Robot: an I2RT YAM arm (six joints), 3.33 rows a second.
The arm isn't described. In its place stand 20 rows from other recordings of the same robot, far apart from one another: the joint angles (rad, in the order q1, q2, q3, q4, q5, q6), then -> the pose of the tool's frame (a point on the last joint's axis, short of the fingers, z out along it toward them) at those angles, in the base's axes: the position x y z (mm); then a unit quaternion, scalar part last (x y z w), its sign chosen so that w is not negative.
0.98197, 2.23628, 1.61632, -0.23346, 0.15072, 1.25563 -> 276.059 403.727 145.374 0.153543 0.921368 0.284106 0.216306
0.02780, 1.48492, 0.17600, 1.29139, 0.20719, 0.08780 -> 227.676 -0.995 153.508 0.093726 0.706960 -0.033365 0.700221
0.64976, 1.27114, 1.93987, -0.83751, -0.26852, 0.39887 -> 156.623 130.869 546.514 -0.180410 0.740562 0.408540 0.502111
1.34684, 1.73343, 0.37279, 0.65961, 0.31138, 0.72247 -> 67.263 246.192 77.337 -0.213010 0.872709 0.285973 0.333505
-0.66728, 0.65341, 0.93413, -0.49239, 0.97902, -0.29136 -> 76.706 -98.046 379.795 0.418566 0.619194 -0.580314 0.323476
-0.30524, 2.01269, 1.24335, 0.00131, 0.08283, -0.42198 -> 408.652 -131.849 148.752 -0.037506 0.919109 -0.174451 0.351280
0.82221, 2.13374, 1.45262, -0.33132, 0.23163, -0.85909 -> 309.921 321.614 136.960 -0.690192 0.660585 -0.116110 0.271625
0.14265, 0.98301, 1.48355, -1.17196, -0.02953, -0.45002 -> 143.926 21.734 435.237 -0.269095 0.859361 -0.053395 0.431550
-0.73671, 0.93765, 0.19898, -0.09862, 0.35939, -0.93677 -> 108.016 -114.882 126.009 -0.027951 0.920275 -0.373717 0.112469
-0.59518, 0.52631, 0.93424, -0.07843, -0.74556, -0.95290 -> 86.067 -29.109 430.798 -0.387914 0.480269 -0.378143 0.689835
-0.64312, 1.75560, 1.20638, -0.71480, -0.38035, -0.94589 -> 280.908 -193.998 194.229 -0.174901 0.954988 0.023836 0.238412
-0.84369, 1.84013, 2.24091, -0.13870, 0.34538, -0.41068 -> 254.387 -304.050 546.663 0.261960 0.556311 -0.543399 0.571500
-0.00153, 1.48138, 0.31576, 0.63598, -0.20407, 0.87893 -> 242.098 6.844 119.936 0.321942 0.802324 0.290168 0.410406
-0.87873, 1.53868, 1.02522, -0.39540, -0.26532, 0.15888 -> 212.027 -241.191 223.816 0.427485 0.835379 0.003631 0.345522
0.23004, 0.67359, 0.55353, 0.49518, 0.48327, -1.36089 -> 161.764 20.893 347.069 -0.251867 0.523785 -0.543705 0.605473
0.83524, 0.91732, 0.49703, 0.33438, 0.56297, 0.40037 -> 155.924 143.981 268.990 0.030689 0.731669 0.209369 0.647984
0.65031, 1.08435, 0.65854, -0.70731, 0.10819, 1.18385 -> 154.226 112.490 201.241 0.268276 0.937150 0.139988 0.173729
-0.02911, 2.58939, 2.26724, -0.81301, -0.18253, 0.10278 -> 542.113 -9.320 132.504 0.044420 0.971492 0.096850 0.211778
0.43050, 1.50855, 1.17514, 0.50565, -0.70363, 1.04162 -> 312.423 168.819 370.841 -0.069738 0.655587 0.646722 0.383527
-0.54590, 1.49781, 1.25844, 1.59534, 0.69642, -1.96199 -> 222.820 -162.078 475.980 0.192168 0.297181 -0.899444 0.256429
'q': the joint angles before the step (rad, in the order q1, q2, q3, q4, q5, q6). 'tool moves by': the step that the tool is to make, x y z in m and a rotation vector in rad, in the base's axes. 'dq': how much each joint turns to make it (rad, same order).
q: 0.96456 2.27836 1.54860 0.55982 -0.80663 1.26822
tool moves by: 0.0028 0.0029 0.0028 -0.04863 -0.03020 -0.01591
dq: 0.00002 -0.00076 0.04256 -0.11505 0.02634 -0.06867
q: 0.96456 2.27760 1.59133 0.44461 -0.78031 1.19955
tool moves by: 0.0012 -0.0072 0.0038 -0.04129 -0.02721 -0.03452
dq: -0.00807 -0.03258 -0.01620 -0.07019 0.03771 -0.05152
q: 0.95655 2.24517 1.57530 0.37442 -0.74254 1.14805
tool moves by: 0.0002 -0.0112 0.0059 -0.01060 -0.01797 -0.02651
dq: -0.01216 -0.04477 -0.04459 -0.01238 0.01987 -0.02096
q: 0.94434 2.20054 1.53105 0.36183 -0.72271 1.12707
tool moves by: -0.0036 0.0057 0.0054 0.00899 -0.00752 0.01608
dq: 0.01225 0.00228 0.02301 -0.01081 -0.00339 -0.00266
